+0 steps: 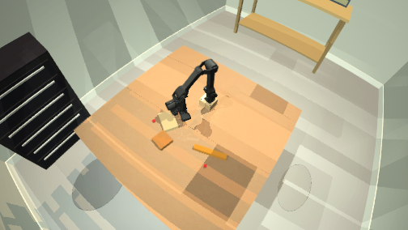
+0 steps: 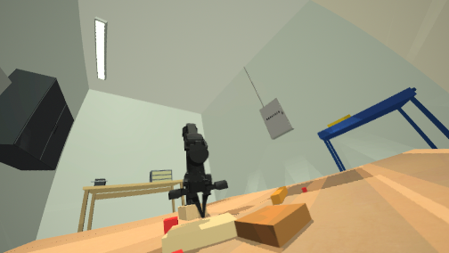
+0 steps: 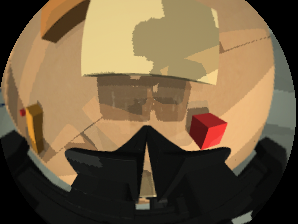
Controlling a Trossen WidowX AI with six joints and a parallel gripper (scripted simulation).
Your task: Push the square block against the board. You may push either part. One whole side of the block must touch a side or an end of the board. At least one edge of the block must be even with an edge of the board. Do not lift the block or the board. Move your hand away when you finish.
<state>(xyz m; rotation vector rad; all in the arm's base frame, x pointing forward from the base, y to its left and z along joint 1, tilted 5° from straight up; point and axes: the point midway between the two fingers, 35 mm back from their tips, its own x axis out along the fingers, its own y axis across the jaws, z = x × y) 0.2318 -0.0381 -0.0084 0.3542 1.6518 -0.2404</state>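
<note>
The cream flat piece lies 10 cm ahead of my gripper tip, 4 cm to the right of it and 1 cm below it. Also, from my gripper tip: small red cube (9 cm to the right, 4 cm behind); then long thin orange board (33 cm to the left, 6 cm ahead, 1 cm below); then orange square block (23 cm ahead, 5 cm to the left, 1 cm below).
</note>
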